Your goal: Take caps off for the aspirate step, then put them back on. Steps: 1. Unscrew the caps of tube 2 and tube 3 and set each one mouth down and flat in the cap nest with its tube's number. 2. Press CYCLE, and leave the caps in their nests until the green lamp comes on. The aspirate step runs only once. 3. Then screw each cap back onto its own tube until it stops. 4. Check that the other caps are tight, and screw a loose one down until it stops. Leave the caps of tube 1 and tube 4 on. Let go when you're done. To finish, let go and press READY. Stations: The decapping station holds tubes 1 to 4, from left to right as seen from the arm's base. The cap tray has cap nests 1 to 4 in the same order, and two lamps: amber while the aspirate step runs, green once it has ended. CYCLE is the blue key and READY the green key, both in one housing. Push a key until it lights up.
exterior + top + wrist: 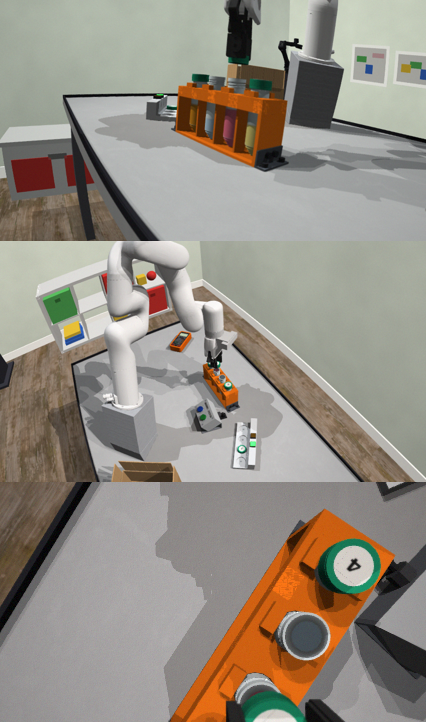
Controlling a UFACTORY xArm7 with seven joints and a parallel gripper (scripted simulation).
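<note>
Now: hand 6 cm above the tube 3 threaded neck and 5 cm to the left of it. The rest, counted from my hand: cap 4 (10 cm to the right, 6 cm below, 1 cm ahead); then cap 1 (6 cm below, 5 cm to the left); then cap 2 (2 cm below).
</note>
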